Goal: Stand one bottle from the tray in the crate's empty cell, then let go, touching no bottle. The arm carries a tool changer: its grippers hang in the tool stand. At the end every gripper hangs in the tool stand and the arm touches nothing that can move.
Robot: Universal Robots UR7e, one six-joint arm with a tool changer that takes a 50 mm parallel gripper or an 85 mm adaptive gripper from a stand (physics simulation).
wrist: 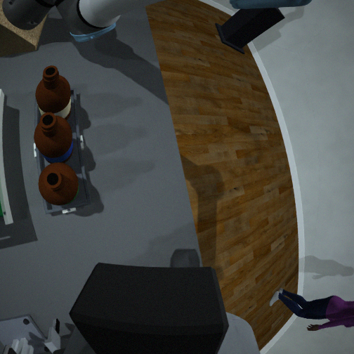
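Observation:
Three brown bottles stand in a row in a narrow dark tray (86, 192) at the left of the wrist view: one with a cream label (53, 95), one with a blue label (53, 138) and one with a green label (58, 184). A white rim (6, 212) with green inside it is cut off by the left edge; I cannot tell whether it is the crate. A large black block of my tool fills the bottom middle, well away from the bottles. No fingertips show, so I cannot tell whether my gripper is open or shut. The crate's empty cell does not show.
Pale metal parts (53, 335) on a grey plate (20, 327) stand at bottom left, perhaps the tool stand. A brown box (17, 37) is at upper left beside the arm (102, 12). Beyond the table edge are the wooden floor (240, 150), a black object (252, 30) and a person (342, 306).

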